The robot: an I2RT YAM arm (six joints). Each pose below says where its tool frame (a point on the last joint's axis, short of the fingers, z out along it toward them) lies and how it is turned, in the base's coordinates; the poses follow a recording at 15 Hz.
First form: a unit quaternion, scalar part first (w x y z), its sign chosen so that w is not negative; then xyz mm.
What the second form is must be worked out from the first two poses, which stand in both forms.
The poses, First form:
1: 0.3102 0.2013 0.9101 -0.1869 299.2 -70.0 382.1
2: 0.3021 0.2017 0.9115 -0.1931 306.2 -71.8 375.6
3: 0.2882 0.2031 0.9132 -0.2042 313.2 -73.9 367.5
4: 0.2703 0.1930 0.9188 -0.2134 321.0 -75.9 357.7
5: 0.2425 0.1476 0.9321 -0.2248 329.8 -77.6 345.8
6: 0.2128 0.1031 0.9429 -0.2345 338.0 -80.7 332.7
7: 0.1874 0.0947 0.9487 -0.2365 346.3 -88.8 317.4
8: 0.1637 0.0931 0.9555 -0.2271 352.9 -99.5 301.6
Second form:
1: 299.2 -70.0 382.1 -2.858 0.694 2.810
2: 306.2 -71.8 375.6 -2.841 0.680 2.813
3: 313.2 -73.9 367.5 -2.813 0.655 2.816
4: 321.0 -75.9 357.7 -2.781 0.618 2.844
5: 329.8 -77.6 345.8 -2.723 0.545 2.946
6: 338.0 -80.7 332.7 -2.679 0.466 3.035
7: 346.3 -88.8 317.4 -2.674 0.412 3.042
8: 352.9 -99.5 301.6 -2.695 0.363 3.031
